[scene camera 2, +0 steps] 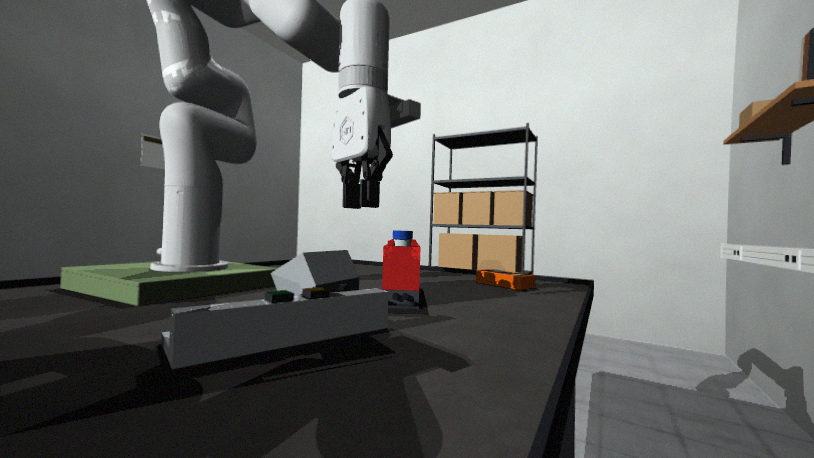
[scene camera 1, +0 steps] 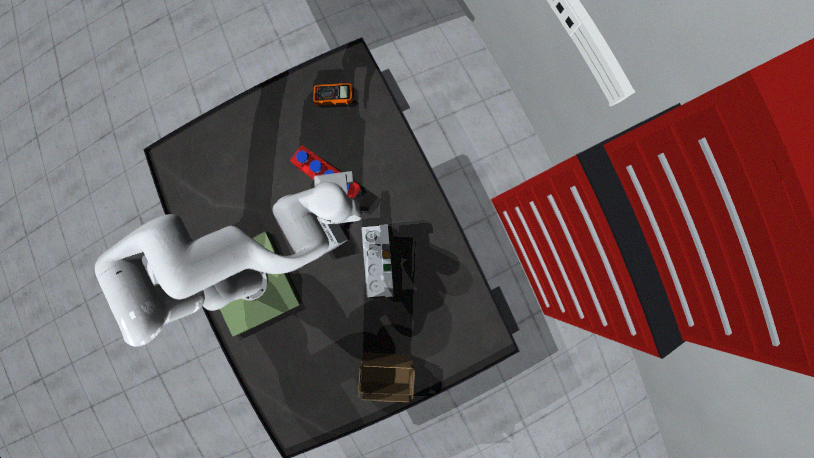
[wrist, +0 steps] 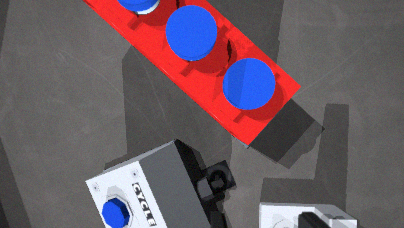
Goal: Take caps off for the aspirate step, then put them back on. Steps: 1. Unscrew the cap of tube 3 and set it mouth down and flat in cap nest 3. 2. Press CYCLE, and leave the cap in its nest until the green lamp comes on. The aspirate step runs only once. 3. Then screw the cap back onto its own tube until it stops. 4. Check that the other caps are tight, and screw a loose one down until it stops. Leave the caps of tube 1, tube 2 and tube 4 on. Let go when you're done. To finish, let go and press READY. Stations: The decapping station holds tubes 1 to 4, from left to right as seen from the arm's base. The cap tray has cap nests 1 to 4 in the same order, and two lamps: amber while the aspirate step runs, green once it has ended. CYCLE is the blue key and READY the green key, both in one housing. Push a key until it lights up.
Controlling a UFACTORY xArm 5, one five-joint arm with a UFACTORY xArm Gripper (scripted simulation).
Scene:
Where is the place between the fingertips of the gripper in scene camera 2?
360,207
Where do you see a blue cap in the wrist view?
191,37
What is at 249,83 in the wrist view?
A blue cap.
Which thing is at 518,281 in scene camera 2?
An orange multimeter.

